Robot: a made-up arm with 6 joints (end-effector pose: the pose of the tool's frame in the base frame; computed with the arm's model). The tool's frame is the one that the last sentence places. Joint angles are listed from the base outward.
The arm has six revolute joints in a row. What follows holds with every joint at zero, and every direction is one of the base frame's.
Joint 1 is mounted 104.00 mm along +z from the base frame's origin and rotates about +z.
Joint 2 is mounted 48.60 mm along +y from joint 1 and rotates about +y.
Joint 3 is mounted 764.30 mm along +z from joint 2 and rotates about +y.
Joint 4 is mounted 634.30 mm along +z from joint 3 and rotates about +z.
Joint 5 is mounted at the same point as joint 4 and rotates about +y.
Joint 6 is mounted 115.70 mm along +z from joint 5 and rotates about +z.
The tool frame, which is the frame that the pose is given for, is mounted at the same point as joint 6; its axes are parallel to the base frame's.
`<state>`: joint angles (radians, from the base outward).
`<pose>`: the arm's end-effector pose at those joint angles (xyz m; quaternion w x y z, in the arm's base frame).
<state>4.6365 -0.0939 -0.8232 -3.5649 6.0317 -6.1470</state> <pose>0.0858 0.6435 1.3397 0.7610 -0.2908 0.1757 0.5527</pose>
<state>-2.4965 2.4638 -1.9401 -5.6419 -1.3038 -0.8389</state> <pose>-0.5977 -0.4270 0.1291 0.1067 -0.0974 -0.4278 -0.8923</pose>
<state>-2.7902 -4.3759 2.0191 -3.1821 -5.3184 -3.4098</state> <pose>-0.2578 -0.1504 -0.7109 0.0193 0.9444 0.3159 -0.0891</pose>
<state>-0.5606 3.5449 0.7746 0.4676 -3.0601 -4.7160</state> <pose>-0.6338 0.4503 -0.8054 0.7841 0.4422 0.3837 0.2060</pose>
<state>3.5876 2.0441 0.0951 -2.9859 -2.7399 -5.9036</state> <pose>-0.9693 -0.5251 -0.5662 0.7271 -0.0444 0.6427 0.2373</pose>
